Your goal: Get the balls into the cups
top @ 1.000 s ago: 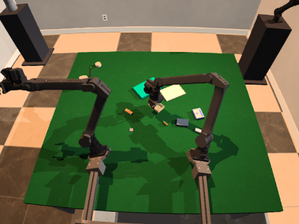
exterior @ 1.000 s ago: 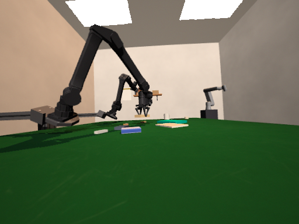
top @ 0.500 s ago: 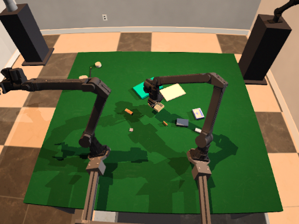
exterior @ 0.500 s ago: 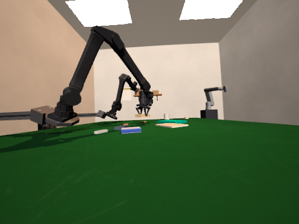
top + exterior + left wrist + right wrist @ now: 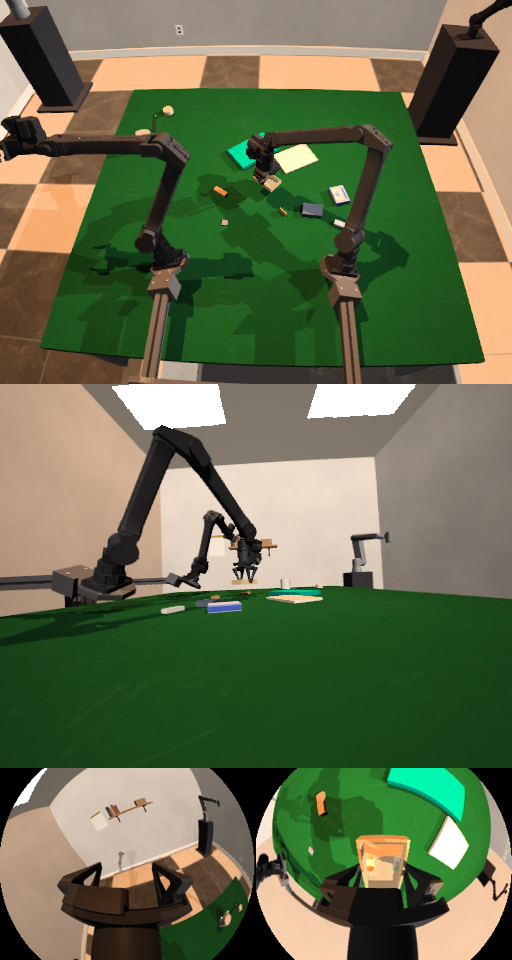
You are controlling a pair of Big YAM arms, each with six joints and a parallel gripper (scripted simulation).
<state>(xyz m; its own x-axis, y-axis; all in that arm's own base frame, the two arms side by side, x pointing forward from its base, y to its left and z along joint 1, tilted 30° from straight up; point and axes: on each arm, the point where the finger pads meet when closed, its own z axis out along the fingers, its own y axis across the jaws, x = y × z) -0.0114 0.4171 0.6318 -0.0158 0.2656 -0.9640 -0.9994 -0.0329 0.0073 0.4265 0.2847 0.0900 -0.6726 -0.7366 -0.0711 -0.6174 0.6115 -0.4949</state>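
Right now the covered wooden puzzle is 1 cm below my right hand. The rest, counted from my right hand: white cylinder 66 cm to the left, 27 cm ahead, 3 cm below; then cream board 20 cm ahead, 14 cm to the right, 8 cm below; then teal board 24 cm ahead, 8 cm to the left, 7 cm below.
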